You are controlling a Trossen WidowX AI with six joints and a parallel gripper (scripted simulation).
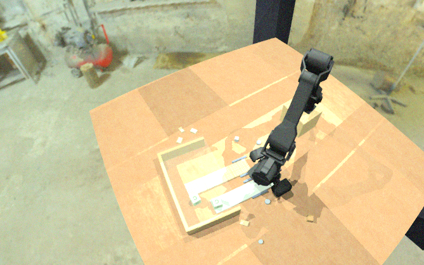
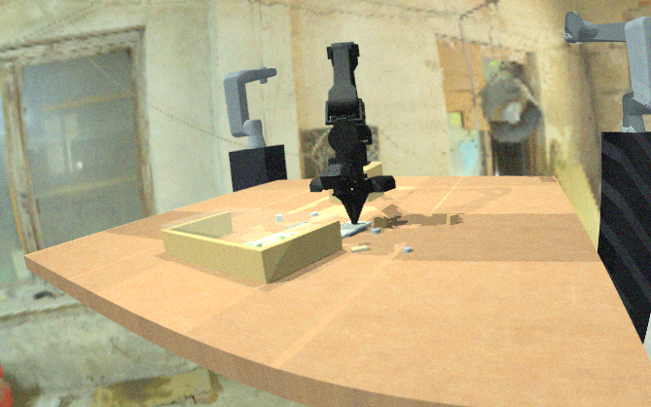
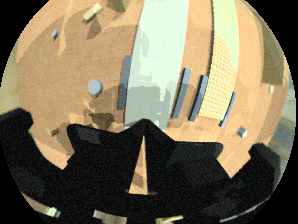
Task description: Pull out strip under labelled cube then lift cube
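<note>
Now: gripper tip 9 cm short of the strip and 2 cm to the left of it. Round my gripper tip: white cube 5 cm behind, 21 cm to the right.
</note>
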